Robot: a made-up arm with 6 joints.
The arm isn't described. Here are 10 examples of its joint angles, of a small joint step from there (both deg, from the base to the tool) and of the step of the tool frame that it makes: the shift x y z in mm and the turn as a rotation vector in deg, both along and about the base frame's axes.
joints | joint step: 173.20 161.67 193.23 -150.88 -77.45 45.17 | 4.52 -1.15 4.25 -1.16 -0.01 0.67
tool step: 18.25 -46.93 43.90 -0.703 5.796 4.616
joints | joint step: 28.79 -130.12 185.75 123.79 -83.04 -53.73 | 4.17 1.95 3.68 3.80 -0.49 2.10
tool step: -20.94 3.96 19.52 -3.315 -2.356 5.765
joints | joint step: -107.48 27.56 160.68 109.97 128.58 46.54 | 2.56 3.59 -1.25 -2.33 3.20 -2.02
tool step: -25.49 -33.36 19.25 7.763 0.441 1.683
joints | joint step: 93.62 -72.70 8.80 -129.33 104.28 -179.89 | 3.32 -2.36 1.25 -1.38 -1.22 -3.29
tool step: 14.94 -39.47 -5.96 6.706 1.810 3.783
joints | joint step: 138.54 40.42 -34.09 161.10 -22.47 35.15 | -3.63 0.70 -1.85 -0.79 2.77 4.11
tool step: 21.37 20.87 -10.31 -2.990 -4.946 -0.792
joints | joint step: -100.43 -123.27 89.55 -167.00 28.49 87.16 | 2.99 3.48 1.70 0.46 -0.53 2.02
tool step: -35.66 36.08 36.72 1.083 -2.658 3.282
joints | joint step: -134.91 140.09 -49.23 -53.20 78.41 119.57 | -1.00 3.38 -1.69 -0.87 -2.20 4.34
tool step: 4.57 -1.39 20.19 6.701 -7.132 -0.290
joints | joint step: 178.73 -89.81 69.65 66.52 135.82 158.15 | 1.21 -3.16 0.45 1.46 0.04 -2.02
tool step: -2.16 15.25 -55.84 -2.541 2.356 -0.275
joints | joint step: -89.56 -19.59 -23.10 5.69 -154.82 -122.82 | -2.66 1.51 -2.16 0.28 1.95 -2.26
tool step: -13.37 -1.57 -23.19 1.665 2.347 -3.234
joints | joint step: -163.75 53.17 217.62 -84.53 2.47 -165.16 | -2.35 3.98 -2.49 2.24 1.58 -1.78
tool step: -51.50 -6.16 13.69 0.702 -6.219 -1.021
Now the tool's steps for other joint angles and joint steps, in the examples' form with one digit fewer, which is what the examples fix.
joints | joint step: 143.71 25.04 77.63 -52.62 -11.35 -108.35 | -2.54 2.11 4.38 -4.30 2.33 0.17
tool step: 4.1 15.3 3.0 -0.93 5.30 -0.32
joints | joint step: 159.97 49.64 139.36 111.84 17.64 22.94 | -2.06 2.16 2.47 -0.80 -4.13 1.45
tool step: -5.9 12.0 -14.1 -2.67 3.37 -2.66
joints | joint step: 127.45 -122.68 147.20 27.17 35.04 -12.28 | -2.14 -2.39 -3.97 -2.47 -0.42 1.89
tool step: 1.9 -16.3 -17.5 -0.50 -1.82 -3.04
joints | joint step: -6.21 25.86 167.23 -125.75 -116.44 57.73 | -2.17 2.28 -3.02 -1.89 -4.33 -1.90
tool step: 54.4 -1.2 10.9 -3.14 4.48 -4.88
